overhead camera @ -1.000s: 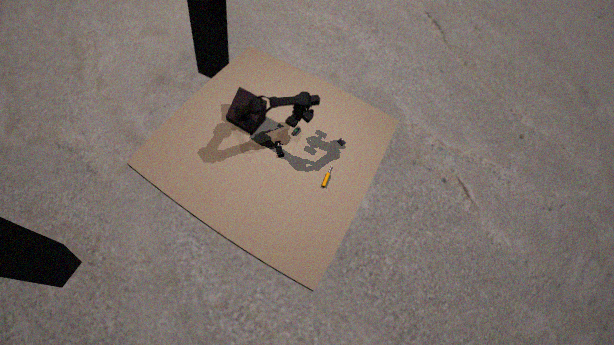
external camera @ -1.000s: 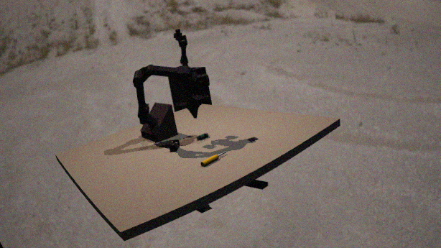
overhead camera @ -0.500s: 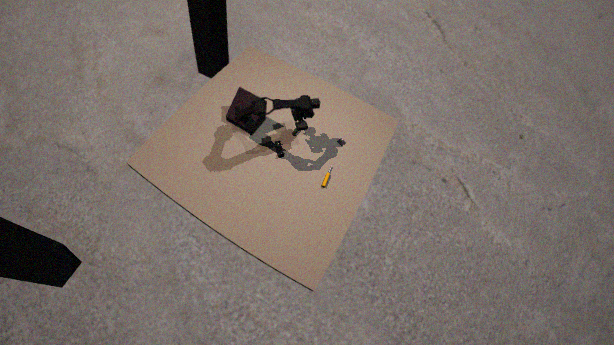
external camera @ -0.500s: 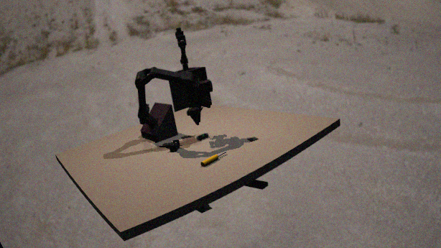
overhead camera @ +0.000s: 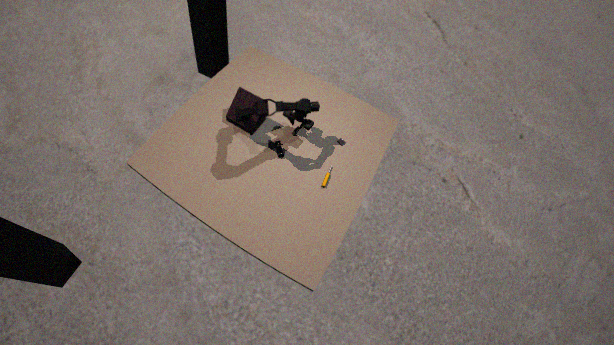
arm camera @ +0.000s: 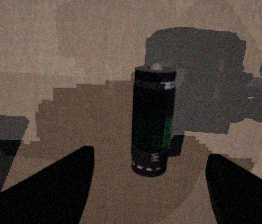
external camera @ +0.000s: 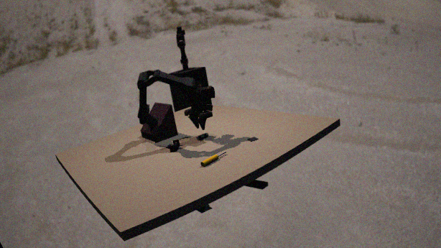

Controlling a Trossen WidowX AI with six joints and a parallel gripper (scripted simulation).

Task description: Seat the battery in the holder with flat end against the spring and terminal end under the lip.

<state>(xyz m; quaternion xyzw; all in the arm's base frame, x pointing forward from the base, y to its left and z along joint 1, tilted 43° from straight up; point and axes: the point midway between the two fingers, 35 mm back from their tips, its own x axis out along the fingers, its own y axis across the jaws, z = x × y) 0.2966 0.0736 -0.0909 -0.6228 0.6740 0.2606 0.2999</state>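
Now: gripper tip 4 cm above the battery. The rest, counted from my gripper tip: screwdriver 31 cm ahead, 17 cm to the right, 4 cm below.
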